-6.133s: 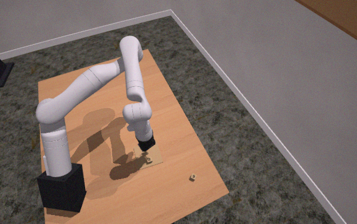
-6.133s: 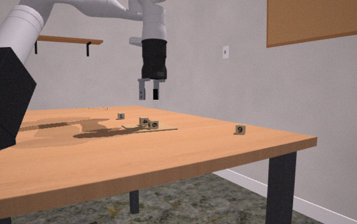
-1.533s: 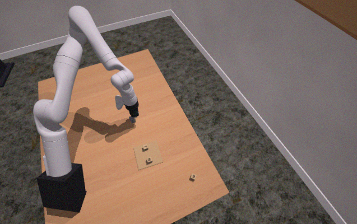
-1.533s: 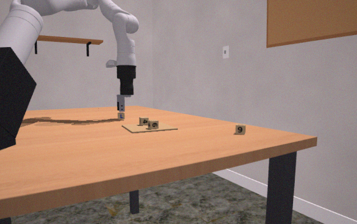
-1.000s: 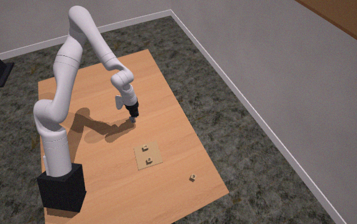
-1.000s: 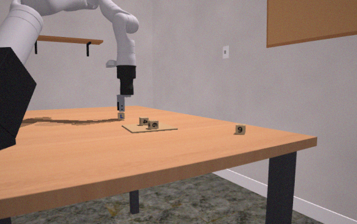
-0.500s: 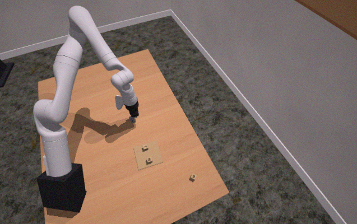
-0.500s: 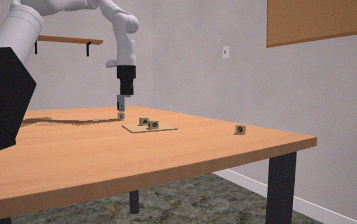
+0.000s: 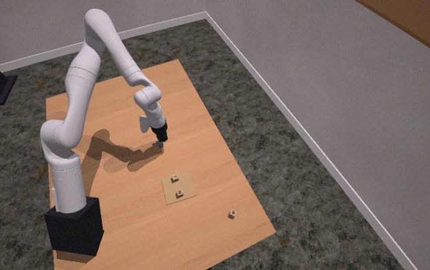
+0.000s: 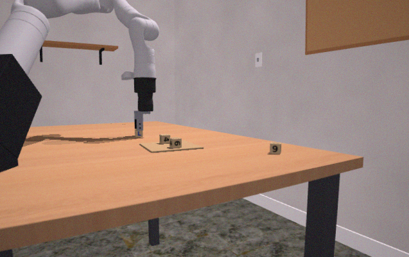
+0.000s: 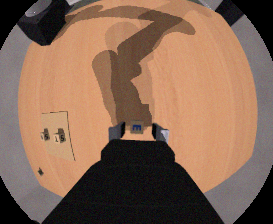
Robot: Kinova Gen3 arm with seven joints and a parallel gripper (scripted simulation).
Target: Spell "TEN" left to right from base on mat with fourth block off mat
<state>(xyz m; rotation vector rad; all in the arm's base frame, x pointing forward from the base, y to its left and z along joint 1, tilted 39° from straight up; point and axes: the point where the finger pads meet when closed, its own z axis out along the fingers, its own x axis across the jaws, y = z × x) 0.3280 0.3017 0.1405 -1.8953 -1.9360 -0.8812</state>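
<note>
My hand is 240 mm to the left of the mat, 70 mm short of it and 40 mm above it.
</note>
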